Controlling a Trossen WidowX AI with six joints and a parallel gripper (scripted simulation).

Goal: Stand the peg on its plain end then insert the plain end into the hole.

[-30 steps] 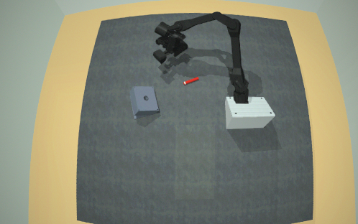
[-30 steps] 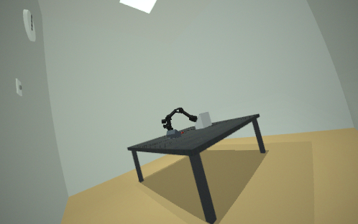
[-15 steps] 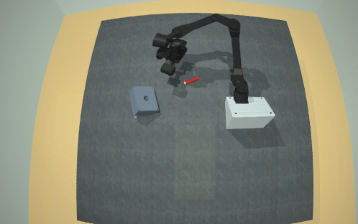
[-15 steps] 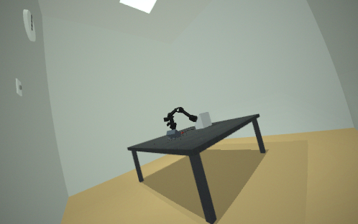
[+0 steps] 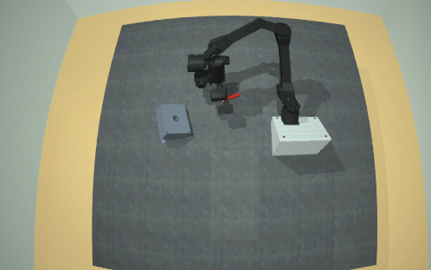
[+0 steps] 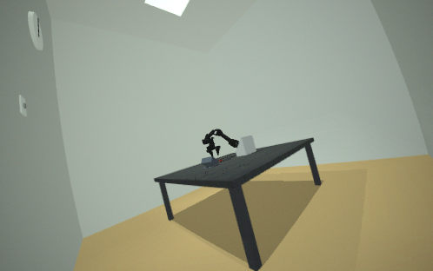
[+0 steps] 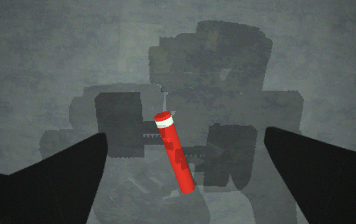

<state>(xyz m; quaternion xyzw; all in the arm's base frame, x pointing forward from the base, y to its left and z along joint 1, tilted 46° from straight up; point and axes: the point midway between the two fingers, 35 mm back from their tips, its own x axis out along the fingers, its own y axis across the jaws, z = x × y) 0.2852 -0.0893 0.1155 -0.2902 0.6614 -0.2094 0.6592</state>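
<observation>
The peg is 30 mm behind my gripper tip, 10 mm to the left of it and 60 mm below it. The rest, counted from my gripper tip: grey sloped panel: 180 mm ahead, 120 mm to the left, 30 mm below.
</observation>
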